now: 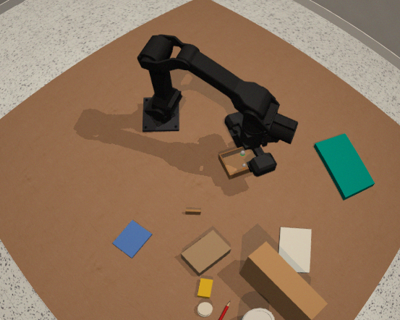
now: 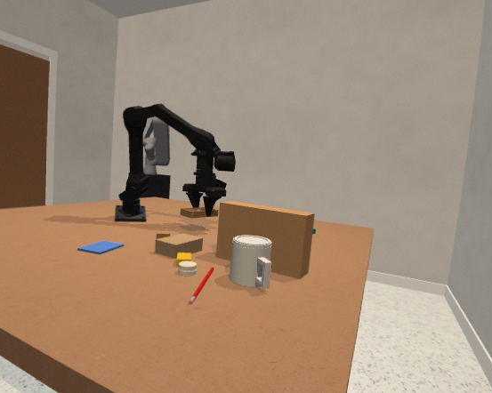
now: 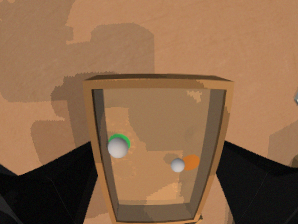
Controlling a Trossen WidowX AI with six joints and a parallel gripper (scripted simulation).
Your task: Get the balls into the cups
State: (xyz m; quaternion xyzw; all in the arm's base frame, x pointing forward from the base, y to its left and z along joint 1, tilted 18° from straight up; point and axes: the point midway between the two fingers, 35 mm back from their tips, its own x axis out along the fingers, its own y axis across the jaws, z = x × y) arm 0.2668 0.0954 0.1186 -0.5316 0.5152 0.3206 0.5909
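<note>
The wooden puzzle is 1 cm to the right of my hand and 3 cm below it. From my hand the other things lie so: green slab (19 cm ahead, 28 cm to the left, 8 cm below); then white slab (28 cm ahead, 5 cm to the right, 9 cm below); then tan box (13 cm ahead, 24 cm to the right, 7 cm below).
</note>
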